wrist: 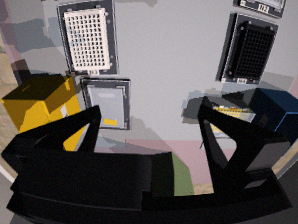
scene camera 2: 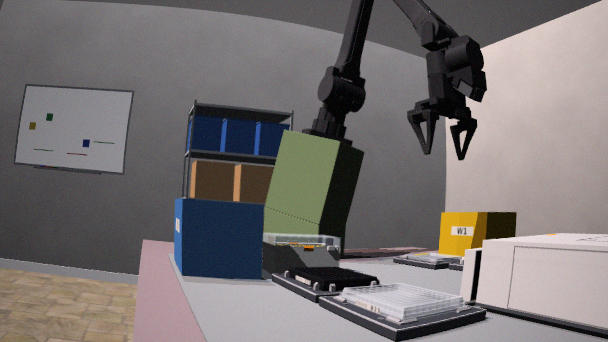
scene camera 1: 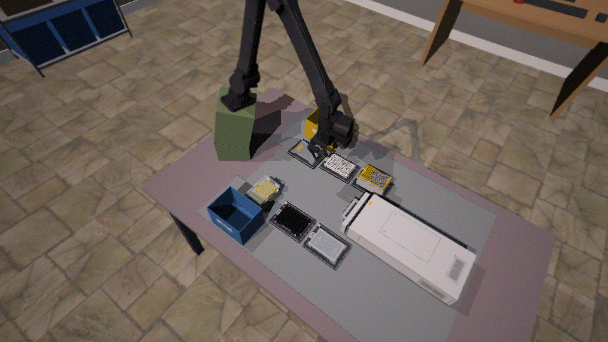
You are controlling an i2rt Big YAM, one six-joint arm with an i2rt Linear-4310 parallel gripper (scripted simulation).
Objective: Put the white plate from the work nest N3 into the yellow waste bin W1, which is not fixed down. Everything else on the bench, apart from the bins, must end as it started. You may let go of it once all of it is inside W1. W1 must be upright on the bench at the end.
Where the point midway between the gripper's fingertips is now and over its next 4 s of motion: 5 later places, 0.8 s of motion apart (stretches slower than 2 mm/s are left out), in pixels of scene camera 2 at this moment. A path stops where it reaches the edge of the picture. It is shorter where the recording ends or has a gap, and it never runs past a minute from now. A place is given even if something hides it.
My gripper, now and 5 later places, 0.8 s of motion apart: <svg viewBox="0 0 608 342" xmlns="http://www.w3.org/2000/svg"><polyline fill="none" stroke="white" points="445,157 473,180 498,200 496,211 496,224 495,238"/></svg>
